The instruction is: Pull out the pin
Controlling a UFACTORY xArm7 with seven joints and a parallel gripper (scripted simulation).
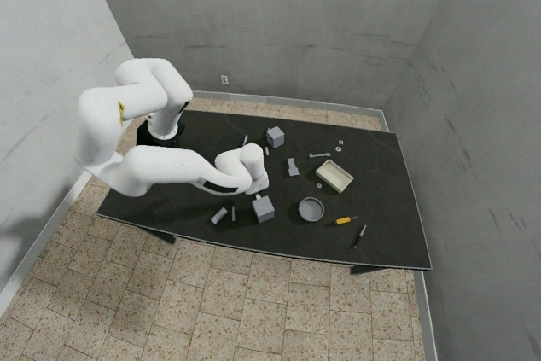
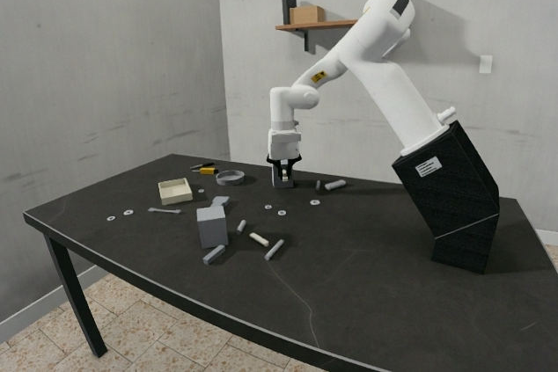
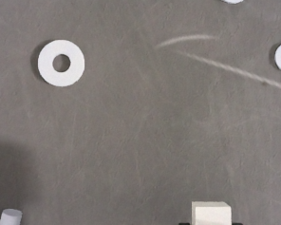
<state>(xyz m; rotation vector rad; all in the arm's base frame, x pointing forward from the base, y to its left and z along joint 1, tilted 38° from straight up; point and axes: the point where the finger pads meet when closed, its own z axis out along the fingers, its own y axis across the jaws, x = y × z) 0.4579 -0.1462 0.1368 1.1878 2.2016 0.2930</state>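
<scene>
My gripper is now 1 cm short of the short cream pin, 1 cm to the left of it and 1 cm above it. Also, from my hand: round grey dish (25 cm ahead, 3 cm to the right, 6 cm below); short grey cylinder (15 cm behind, 11 cm to the right, 7 cm below); cream tray (37 cm ahead, 16 cm to the left, 7 cm below).
</scene>
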